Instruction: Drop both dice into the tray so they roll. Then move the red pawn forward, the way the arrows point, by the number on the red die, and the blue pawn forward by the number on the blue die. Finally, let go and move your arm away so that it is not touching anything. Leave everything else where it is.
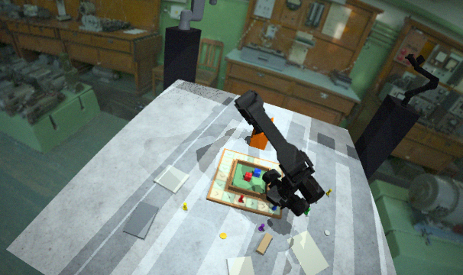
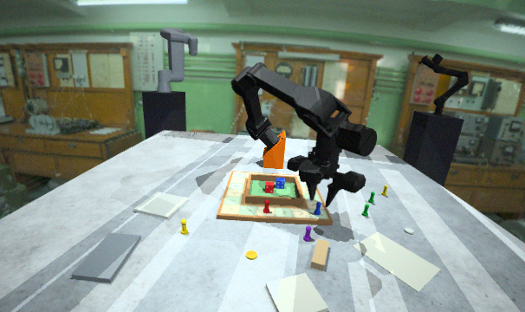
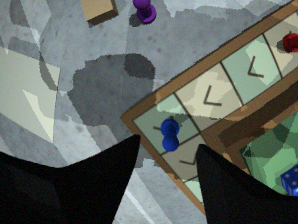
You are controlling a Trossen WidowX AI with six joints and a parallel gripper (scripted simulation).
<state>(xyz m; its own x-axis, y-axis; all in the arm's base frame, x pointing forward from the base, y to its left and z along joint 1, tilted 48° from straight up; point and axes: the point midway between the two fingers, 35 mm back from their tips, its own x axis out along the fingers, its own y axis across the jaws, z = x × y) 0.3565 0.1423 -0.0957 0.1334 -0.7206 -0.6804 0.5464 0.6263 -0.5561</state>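
Now: gripper tip 2 cm above the blue pawn. Also, from my gripper tip: wooden block (15 cm ahead, 4 cm below); then purple pawn (10 cm ahead, 3 cm to the right, 3 cm below); then red pawn (13 cm to the right, 2 cm below, 2 cm ahead).
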